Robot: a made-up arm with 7 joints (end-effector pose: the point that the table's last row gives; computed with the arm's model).
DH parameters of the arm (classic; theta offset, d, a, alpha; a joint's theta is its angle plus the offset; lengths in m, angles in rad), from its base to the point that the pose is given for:
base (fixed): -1.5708 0.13 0 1.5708
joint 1: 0.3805 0 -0.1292 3.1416
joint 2: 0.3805 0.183 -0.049 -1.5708
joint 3: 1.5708 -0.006 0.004 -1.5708
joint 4: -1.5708 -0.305 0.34 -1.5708
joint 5: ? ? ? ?
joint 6: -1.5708 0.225 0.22 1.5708
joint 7: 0 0.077 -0.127 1.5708
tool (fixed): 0 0.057 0 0
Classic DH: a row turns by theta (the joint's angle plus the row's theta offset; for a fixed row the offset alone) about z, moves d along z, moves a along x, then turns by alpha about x.
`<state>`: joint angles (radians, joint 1 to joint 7).
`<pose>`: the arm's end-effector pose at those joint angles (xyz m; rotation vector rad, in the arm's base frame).
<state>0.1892 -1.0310 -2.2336 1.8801 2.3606 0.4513 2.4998</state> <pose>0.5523 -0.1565 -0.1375 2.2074 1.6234 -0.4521</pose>
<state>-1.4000 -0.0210 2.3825 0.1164 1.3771 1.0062 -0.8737</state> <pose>-0.3022 0.4228 0.6082 -1.1469 1.5091 -0.2798</pose>
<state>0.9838 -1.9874 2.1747 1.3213 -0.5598 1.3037 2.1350</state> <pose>0.0724 -0.8871 0.1800 1.2876 0.0861 0.1028</pose>
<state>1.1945 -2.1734 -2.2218 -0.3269 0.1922 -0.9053 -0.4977</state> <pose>0.3324 -0.2605 0.6140 -0.0171 2.5939 0.2104</pose>
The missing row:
joint 5: 1.5708 -0.011 0.087 1.5708
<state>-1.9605 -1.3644 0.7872 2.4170 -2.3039 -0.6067 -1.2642</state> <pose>0.0371 0.0393 0.3122 -0.2258 0.9203 -2.7165</pose>
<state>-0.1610 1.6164 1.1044 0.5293 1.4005 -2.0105 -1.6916</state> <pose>-0.5526 0.4141 0.2268 2.7626 -0.4273 0.2470</pose>
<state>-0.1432 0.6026 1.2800 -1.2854 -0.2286 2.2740 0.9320</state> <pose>-0.2232 -0.1499 -0.4041 -1.9843 0.7016 1.9753</pose>
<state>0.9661 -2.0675 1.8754 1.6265 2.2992 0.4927 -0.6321</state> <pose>-0.2102 -0.2979 0.0773 2.4531 -0.2792 1.0122</pose>
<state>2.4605 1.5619 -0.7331 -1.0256 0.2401 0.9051 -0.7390</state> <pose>0.9111 -0.2264 -0.0753 -0.1954 -1.6171 0.2151</pose>
